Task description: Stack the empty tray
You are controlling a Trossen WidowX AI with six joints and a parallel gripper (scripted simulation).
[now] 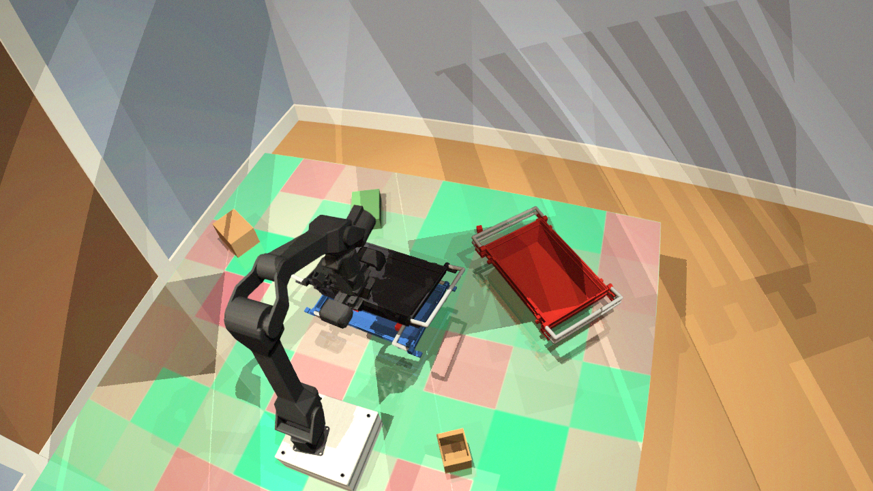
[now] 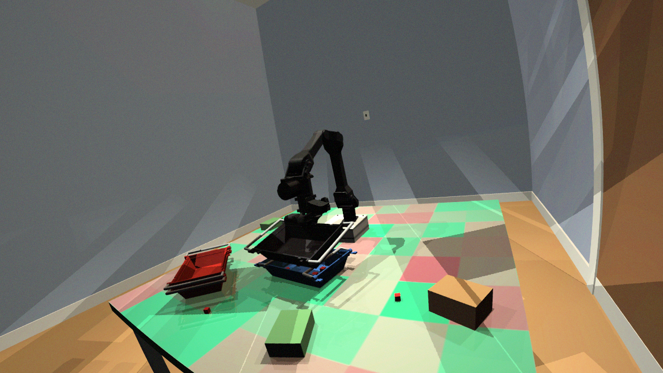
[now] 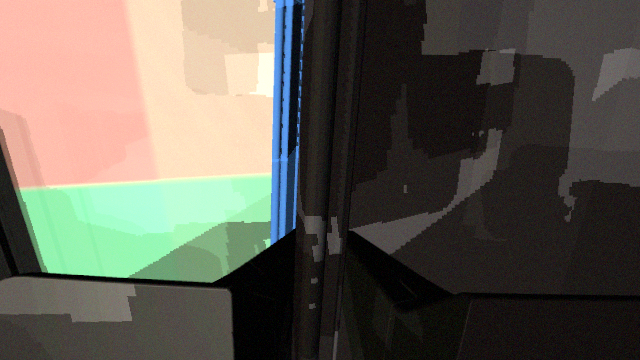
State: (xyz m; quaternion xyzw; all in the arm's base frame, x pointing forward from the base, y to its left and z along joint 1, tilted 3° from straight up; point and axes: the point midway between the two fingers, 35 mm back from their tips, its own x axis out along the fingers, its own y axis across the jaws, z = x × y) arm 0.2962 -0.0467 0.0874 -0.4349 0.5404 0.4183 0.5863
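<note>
The black tray lies 80 mm ahead of my gripper tip, 20 mm to the right of it and 10 mm above it. Round my gripper tip: small brown box: 270 mm behind, 240 mm to the right, 100 mm below.
</note>
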